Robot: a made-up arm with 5 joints. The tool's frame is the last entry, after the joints. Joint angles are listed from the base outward.
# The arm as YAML. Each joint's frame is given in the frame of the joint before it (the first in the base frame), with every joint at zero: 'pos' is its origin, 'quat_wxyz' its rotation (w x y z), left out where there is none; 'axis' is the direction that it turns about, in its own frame. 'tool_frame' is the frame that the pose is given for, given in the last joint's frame.
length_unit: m
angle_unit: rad
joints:
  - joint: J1
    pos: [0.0, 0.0, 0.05]
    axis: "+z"
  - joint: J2
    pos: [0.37, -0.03, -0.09]
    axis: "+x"
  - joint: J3
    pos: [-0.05, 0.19, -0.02]
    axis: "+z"
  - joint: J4
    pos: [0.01, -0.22, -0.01]
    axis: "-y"
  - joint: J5
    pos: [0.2, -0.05, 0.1]
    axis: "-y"
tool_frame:
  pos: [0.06, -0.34, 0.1]
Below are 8 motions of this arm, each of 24 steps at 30 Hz.
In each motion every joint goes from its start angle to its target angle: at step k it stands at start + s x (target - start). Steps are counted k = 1, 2, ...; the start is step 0. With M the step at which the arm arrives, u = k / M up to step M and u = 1 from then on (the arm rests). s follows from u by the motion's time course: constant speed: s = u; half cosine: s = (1 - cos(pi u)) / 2; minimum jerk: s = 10 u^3 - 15 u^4 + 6 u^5.
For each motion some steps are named. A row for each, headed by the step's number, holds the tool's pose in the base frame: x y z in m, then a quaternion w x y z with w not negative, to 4 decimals.
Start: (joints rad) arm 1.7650 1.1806 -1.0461 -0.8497 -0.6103
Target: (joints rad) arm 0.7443 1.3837 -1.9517 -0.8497 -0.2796
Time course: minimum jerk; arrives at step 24
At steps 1, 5, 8, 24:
1: 0.0381 -0.0398 -0.4673 0.2136 -0.1263 0.9279 0.2785
5: 0.0284 -0.0761 -0.4466 0.2298 -0.0886 0.9378 0.2445
8: -0.0105 -0.1488 -0.3924 0.2588 -0.0044 0.9520 0.1634
24: -0.3492 -0.1673 0.0422 0.2026 0.3530 0.8649 -0.2939

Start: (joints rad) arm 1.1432 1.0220 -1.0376 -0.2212 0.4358
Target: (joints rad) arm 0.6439 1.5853 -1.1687 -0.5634 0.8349
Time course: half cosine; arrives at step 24
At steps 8, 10, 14, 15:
8: 0.1840 -0.2160 -0.3030 0.8842 0.2717 0.3764 -0.0531
10: 0.1425 -0.2167 -0.3159 0.8671 0.2928 0.3933 -0.0873
14: 0.0543 -0.2029 -0.3330 0.8238 0.3399 0.4260 -0.1557
15: 0.0340 -0.1967 -0.3350 0.8122 0.3515 0.4331 -0.1710

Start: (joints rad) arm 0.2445 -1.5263 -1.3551 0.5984 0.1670
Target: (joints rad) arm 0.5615 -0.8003 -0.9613 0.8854 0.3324
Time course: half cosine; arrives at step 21
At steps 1, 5, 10, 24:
1: -0.3082 0.1774 0.0055 0.3859 -0.5883 -0.6893 -0.1727
5: -0.3056 0.1619 0.0466 0.4168 -0.5679 -0.6932 -0.1522
10: -0.2855 0.1003 0.1452 0.4914 -0.4992 -0.7076 -0.0925
24: -0.1951 -0.0432 0.2604 0.5867 -0.3359 -0.7368 0.0113

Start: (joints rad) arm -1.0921 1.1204 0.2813 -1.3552 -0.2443
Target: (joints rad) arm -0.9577 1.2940 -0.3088 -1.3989 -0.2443
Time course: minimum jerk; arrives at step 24
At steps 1, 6, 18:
1: 0.3956 -0.6149 -0.4507 0.7840 0.5261 0.3236 0.0619
6: 0.3869 -0.5810 -0.4711 0.7668 0.5503 0.3240 0.0650
18: 0.3099 -0.2756 -0.5604 0.6037 0.7164 0.3372 0.0930

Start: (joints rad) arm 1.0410 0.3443 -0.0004 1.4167 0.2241
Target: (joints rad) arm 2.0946 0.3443 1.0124 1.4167 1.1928
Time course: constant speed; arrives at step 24
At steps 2, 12, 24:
2: 0.5519 -0.0335 0.0282 0.5925 0.5226 -0.5582 0.2534
12: 0.4957 0.4613 -0.0138 0.3197 0.8128 -0.3958 0.2837
24: -0.0935 0.8147 -0.0111 0.0896 0.9890 0.0068 0.1173

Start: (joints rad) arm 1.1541 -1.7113 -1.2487 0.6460 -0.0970
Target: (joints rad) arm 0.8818 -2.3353 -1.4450 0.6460 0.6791
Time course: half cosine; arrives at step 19
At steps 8, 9, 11, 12, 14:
8: -0.3372 -0.0986 -0.1133 0.1955 -0.3136 -0.9275 0.0570
9: -0.3309 -0.1020 -0.1407 0.1406 -0.3218 -0.9342 0.0636
11: -0.3126 -0.1130 -0.1913 0.0293 -0.3361 -0.9379 0.0809
12: -0.3016 -0.1201 -0.2128 0.0237 0.3418 0.9351 -0.0908
14: -0.2795 -0.1357 -0.2464 0.1163 0.3495 0.9230 -0.1109

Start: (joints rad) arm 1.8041 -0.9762 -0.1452 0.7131 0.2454
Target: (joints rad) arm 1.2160 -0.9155 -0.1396 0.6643 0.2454
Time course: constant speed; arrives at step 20
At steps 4, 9, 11, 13, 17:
4: 0.0049 0.2859 0.4671 0.3973 0.0307 -0.6171 0.6785
9: 0.0554 0.2865 0.4671 0.4543 -0.0136 -0.6113 0.6479
11: 0.0757 0.2843 0.4670 0.4763 -0.0311 -0.6081 0.6343
13: 0.0959 0.2806 0.4670 0.4980 -0.0484 -0.6044 0.6200
17: 0.1357 0.2692 0.4667 0.5400 -0.0823 -0.5954 0.5892

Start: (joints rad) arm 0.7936 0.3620 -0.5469 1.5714 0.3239
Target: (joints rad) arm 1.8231 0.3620 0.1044 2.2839 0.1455
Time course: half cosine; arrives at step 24
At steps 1, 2, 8, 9, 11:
1: 0.1027 -0.3389 0.0617 0.6595 0.1834 -0.7278 -0.0420
2: 0.1100 -0.3378 0.0591 0.6565 0.1916 -0.7287 -0.0364
8: 0.2414 -0.2894 0.0072 0.5914 0.3450 -0.7268 0.0549
9: 0.2724 -0.2686 -0.0066 0.5725 0.3841 -0.7206 0.0740
11: 0.3335 -0.2122 -0.0373 0.5293 0.4675 -0.6995 0.1094

